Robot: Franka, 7 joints.
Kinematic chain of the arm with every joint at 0, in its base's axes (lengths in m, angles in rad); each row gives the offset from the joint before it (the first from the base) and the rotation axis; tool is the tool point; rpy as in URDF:
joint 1: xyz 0 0 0.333 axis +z
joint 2: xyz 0 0 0 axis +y
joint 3: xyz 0 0 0.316 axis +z
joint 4: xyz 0.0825 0 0 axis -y
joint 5: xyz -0.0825 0 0.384 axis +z
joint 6: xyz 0 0 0 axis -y
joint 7: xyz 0.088 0 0 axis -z
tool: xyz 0 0 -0.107 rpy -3.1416 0 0
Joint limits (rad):
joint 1: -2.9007..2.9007
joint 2: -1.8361..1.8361
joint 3: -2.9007..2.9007
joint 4: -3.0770..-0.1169
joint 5: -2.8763..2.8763
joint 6: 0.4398..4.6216
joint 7: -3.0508..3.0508
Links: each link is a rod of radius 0.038 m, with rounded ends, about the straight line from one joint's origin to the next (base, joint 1, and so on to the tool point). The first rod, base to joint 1, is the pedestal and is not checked.
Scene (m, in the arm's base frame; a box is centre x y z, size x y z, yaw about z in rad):
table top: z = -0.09
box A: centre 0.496 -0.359 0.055 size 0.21 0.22 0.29 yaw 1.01
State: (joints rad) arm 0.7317 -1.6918 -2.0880 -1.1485 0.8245 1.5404 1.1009
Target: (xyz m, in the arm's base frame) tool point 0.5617 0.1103 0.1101
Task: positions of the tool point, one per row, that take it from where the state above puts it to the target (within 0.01 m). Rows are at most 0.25 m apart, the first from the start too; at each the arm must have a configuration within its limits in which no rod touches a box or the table.
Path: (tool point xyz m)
1: 0.1277 -0.7036 0.1635
2: 0.3079 -0.6704 0.2411
3: 0.4783 -0.5812 0.3240
4: 0.6187 -0.4389 0.4115
5: 0.7098 -0.2545 0.5023
6: 0.7366 -0.0465 0.5949
7: 0.7459 -0.0432 0.4488
8: 0.7243 -0.0236 0.3195
9: 0.6802 0.0114 0.2167
10: 0.6232 0.0580 0.1463
11: 0.5617 0.1103 0.1101

